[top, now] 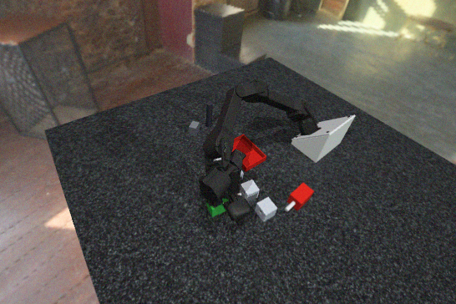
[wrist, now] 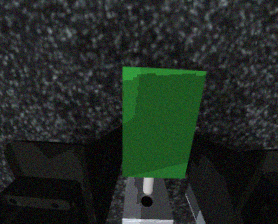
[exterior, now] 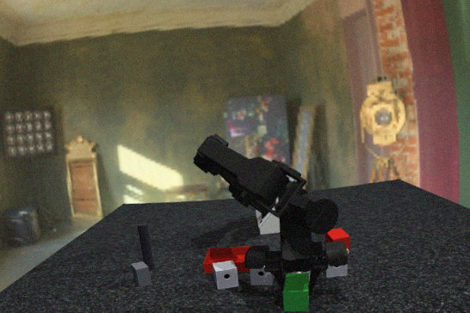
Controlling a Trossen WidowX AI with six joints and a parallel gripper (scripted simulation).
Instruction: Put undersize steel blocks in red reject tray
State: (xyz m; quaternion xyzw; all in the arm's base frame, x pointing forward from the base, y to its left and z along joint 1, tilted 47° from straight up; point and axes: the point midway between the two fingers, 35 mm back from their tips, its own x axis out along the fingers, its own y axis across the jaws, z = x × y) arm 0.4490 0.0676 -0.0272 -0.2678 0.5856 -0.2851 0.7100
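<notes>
My gripper tip is now 20 cm past the red gauge, 12 cm to the right of it and 2 cm below it. Also, from my gripper tip: red reject tray 18 cm behind, 14 cm to the right; green gauge 2 cm above, 1 cm behind.
</notes>
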